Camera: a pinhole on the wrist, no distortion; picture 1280 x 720 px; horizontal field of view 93.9 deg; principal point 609.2 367.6 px. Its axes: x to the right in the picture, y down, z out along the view. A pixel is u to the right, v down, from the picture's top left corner.
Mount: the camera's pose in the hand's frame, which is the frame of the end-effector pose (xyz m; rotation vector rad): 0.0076 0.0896 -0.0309 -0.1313 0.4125 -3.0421
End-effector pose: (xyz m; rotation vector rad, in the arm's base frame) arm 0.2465 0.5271 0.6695 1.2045 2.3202 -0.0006
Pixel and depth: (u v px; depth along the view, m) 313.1 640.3 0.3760
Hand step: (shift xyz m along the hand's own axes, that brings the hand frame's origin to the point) 0.2377 -0.1592 0.2701
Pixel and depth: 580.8 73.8 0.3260
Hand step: 0.0445 0.1593 0.3240
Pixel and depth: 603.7 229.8 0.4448
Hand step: 0.0476 0.0717 0.4235
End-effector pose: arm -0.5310 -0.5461 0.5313 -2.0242 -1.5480 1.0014
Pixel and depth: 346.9 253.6 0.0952
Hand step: 0.0570 0.0854 0.0623
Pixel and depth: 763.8 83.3 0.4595
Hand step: -0.0798 0.1696 0.4780
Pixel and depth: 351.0 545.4 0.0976
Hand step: 0.0603 0.0394 0.0519
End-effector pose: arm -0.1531 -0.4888 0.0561 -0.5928 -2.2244 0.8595
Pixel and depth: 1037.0 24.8 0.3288
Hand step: -0.2061 0.1658 0.3532
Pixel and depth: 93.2 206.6 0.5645
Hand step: 0.5362 0.1263 0.5154
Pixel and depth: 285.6 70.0 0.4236
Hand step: 0.2633 0.1994 0.4152
